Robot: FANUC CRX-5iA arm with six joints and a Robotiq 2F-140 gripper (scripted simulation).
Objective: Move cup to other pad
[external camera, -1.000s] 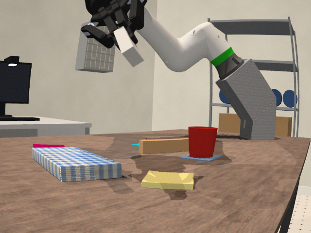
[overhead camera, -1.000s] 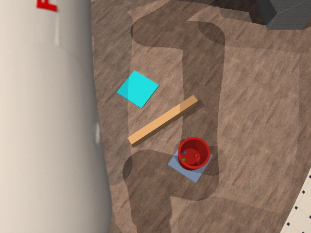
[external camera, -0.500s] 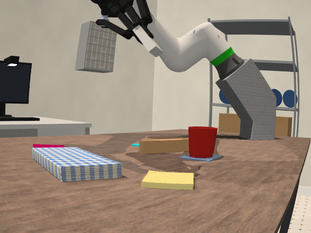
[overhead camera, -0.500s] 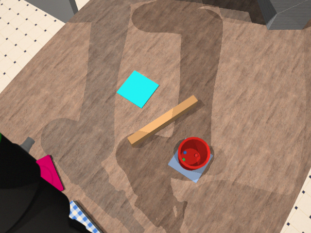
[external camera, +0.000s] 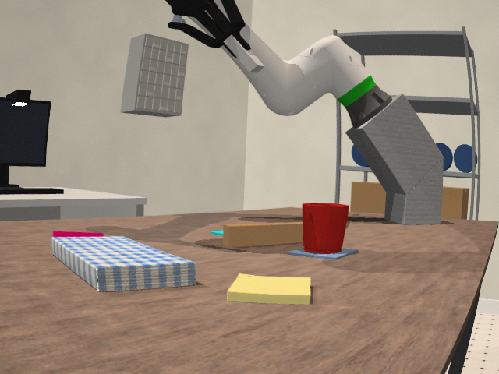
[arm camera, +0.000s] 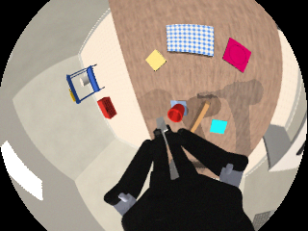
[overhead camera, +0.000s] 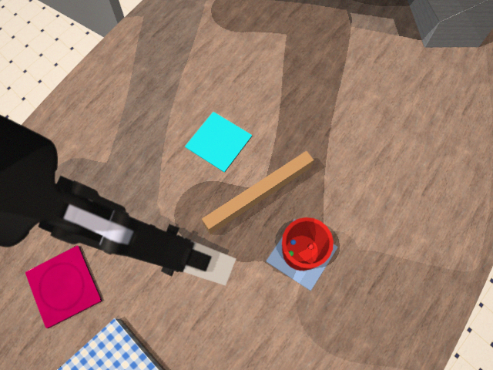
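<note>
Right now my hand is 270 mm above the red cup, 110 mm past it and 100 mm to the right of it. Also, from my hand: orange rail: 280 mm below, 170 mm behind; blue marble: 270 mm below, 110 mm behind, 80 mm to the left; blue-checked cloth stack: 280 mm below, 180 mm ahead, 80 mm to the right.
</note>
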